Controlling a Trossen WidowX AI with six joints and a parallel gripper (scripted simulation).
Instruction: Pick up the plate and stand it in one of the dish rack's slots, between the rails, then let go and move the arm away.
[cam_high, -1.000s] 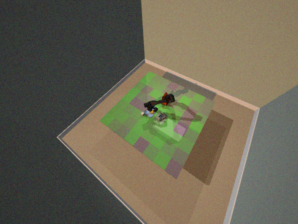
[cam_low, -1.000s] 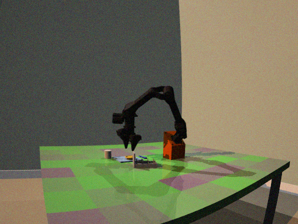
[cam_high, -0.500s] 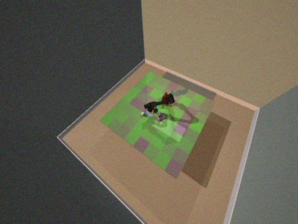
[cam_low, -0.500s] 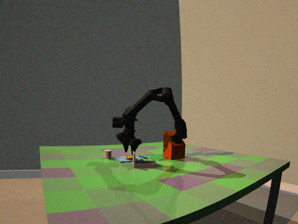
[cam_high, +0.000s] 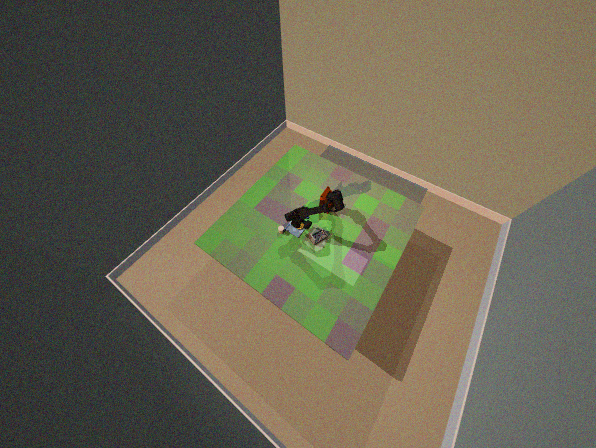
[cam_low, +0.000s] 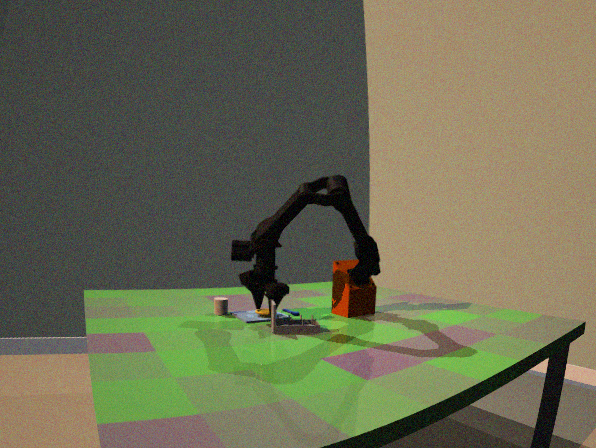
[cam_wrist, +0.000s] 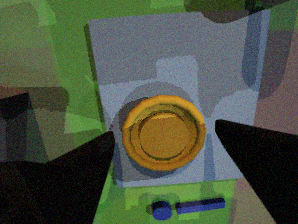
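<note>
Now: the plate right at my gripper tip. The rest, counted from my gripper tip: dish rack (17 cm to the left, 1 cm ahead, 1 cm above); then light blue sheet (2 cm to the right, 1 cm below, 1 cm ahead).
</note>
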